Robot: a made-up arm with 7 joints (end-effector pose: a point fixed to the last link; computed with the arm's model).
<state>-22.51 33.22 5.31 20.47 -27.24 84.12 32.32</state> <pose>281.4 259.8 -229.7 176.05 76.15 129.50</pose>
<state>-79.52 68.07 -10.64 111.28 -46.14 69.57 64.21</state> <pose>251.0 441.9 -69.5 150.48 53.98 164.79</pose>
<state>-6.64 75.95 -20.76 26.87 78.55 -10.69 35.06</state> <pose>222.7 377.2 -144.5 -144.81 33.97 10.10</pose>
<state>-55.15 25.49 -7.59 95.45 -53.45 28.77 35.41</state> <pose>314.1 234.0 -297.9 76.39 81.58 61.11</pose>
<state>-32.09 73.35 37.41 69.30 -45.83 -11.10 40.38</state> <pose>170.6 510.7 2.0 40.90 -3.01 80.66</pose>
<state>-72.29 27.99 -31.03 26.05 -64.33 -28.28 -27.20</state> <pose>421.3 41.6 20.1 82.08 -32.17 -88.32</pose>
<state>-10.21 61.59 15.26 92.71 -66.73 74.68 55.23</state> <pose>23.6 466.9 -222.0 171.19 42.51 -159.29</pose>
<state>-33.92 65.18 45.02 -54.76 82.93 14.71 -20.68</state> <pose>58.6 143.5 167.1 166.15 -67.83 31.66</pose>
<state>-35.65 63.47 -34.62 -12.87 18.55 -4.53 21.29</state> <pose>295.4 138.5 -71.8 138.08 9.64 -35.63</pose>
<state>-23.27 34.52 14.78 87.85 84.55 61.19 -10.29</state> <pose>122.8 409.0 -303.3 -141.93 5.29 135.72</pose>
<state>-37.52 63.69 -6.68 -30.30 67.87 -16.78 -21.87</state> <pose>241.1 118.2 72.4 -155.27 9.05 -11.52</pose>
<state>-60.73 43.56 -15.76 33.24 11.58 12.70 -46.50</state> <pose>437.4 224.7 -1.0 90.07 55.66 -42.99</pose>
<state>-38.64 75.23 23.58 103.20 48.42 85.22 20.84</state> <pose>49.1 517.0 -64.2 168.36 -0.54 174.21</pose>
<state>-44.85 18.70 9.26 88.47 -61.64 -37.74 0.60</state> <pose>270.8 228.2 -321.1 25.40 14.86 22.92</pose>
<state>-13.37 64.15 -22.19 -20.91 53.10 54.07 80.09</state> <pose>268.8 200.0 -105.4 178.10 -61.90 -5.32</pose>
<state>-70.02 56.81 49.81 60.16 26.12 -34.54 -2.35</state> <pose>270.3 442.4 70.9 92.70 -30.63 15.30</pose>
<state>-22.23 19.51 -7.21 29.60 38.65 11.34 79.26</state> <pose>287.7 169.3 -290.1 120.25 -19.42 35.97</pose>
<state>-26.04 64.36 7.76 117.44 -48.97 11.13 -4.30</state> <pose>-6.1 483.7 -182.0 69.96 59.46 80.58</pose>
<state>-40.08 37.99 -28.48 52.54 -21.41 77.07 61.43</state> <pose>301.6 252.1 -276.9 169.04 20.04 103.94</pose>
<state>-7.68 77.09 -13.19 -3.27 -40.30 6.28 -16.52</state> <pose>272.5 285.1 -99.5 66.88 46.98 -48.92</pose>
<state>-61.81 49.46 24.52 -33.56 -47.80 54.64 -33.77</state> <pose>222.7 178.8 197.8 90.22 3.54 -71.90</pose>
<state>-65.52 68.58 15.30 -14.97 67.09 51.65 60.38</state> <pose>183.9 236.4 251.8 15.63 -47.25 168.81</pose>
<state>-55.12 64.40 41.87 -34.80 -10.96 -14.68 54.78</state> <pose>102.9 201.3 204.6 -92.38 -60.29 -177.19</pose>
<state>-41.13 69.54 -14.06 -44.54 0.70 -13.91 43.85</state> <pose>202.7 93.9 60.8 143.23 -39.93 -70.14</pose>
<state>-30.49 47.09 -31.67 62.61 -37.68 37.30 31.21</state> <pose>233.6 345.5 -287.3 146.97 54.97 95.43</pose>
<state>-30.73 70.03 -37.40 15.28 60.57 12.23 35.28</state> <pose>310.7 272.9 -125.5 -166.30 4.45 -0.59</pose>
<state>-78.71 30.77 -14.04 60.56 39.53 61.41 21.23</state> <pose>458.7 208.8 -7.5 135.85 16.68 65.92</pose>
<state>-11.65 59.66 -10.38 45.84 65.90 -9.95 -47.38</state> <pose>234.2 404.5 -198.0 -90.42 39.20 127.55</pose>
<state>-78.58 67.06 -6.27 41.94 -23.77 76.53 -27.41</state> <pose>349.0 371.0 128.9 30.89 43.64 -24.86</pose>
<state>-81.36 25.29 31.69 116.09 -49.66 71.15 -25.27</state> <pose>370.1 116.7 -217.8 -68.89 -12.81 -62.17</pose>
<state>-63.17 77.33 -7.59 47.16 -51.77 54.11 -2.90</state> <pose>316.1 415.6 87.0 43.28 36.34 0.83</pose>
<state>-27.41 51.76 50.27 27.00 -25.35 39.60 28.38</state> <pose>217.6 454.3 -25.9 52.22 23.80 49.85</pose>
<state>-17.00 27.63 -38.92 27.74 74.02 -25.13 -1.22</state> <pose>217.2 96.8 -311.9 142.88 67.76 -54.42</pose>
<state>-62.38 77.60 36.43 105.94 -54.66 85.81 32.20</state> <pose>208.8 461.0 -70.0 -66.40 46.23 -47.32</pose>
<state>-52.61 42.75 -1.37 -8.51 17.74 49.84 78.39</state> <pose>353.0 171.5 61.3 74.40 -39.04 75.14</pose>
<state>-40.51 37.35 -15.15 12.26 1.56 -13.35 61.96</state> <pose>355.8 145.9 -98.2 82.71 -33.02 11.77</pose>
